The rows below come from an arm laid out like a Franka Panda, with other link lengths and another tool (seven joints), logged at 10 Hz.
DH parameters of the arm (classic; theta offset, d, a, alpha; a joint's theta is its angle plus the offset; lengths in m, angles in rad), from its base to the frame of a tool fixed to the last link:
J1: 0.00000 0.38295 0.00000 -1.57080
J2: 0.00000 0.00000 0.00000 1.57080
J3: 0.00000 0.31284 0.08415 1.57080
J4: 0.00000 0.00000 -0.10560 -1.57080
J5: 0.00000 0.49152 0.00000 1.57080
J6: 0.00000 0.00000 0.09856 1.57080
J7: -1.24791 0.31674 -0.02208 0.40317
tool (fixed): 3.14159 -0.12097 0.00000 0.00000
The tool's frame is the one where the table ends.
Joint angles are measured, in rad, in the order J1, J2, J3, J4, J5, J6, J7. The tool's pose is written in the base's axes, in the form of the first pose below.
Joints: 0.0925, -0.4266, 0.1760, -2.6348, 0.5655, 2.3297, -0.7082
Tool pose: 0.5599 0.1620 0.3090 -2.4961 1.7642 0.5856
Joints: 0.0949, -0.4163, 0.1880, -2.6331, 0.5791, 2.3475, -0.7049
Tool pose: 0.5609 0.1683 0.3064 -2.4883 1.7646 0.5815
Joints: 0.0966, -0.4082, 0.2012, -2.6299, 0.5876, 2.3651, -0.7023
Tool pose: 0.5624 0.1749 0.3059 -2.4867 1.7613 0.5690
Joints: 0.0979, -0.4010, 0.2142, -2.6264, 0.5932, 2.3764, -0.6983
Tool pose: 0.5629 0.1816 0.3051 -2.4889 1.7578 0.5621
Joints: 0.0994, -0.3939, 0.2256, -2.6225, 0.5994, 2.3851, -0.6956
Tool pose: 0.5632 0.1880 0.3042 -2.4909 1.7532 0.5586
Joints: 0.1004, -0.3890, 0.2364, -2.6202, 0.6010, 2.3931, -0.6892
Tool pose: 0.5630 0.1933 0.3034 -2.4935 1.7526 0.5535
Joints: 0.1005, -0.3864, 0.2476, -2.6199, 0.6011, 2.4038, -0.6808
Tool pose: 0.5628 0.1977 0.3031 -2.4939 1.7551 0.5438
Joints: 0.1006, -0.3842, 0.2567, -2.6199, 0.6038, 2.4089, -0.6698
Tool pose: 0.5618 0.2014 0.3019 -2.4892 1.7620 0.5452
